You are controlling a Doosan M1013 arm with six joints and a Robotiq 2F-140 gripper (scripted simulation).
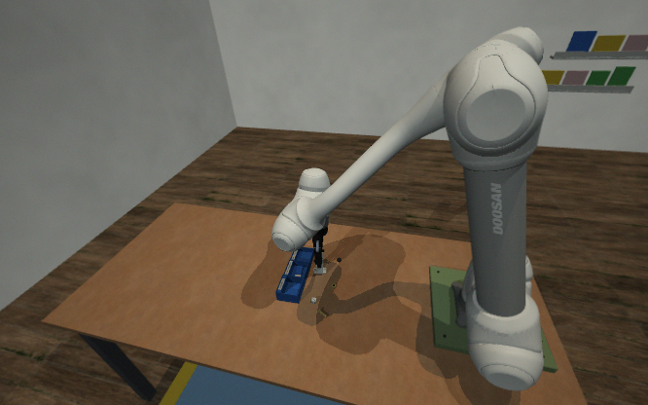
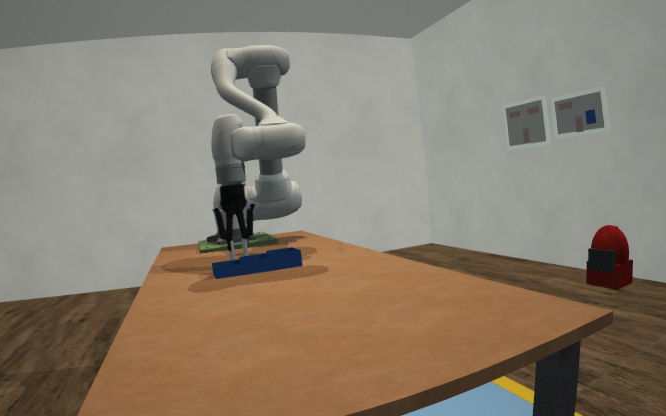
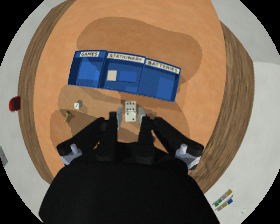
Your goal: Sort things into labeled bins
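The white flat part is 50 mm below my hand. Also, from my hand: long blue bin (80 mm ahead, 40 mm to the left, 30 mm below); black nut (70 mm to the right, 60 mm behind, 50 mm below); brass nut (70 mm behind, 60 mm to the left, 50 mm below).
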